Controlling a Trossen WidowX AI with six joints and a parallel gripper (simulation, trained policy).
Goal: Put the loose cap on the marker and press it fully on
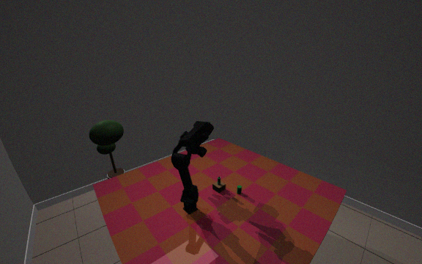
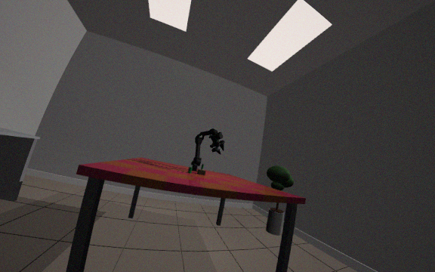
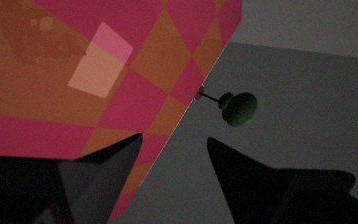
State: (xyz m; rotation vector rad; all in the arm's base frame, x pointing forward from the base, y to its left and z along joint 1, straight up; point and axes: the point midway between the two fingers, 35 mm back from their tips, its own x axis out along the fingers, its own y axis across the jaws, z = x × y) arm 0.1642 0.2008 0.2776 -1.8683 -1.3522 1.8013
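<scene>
My gripper tip is 16 cm short of the green cap, 32 cm to the left of it and 23 cm above it. Round my gripper tip: tan holder block 9 cm ahead, 20 cm to the right, 23 cm below.
</scene>
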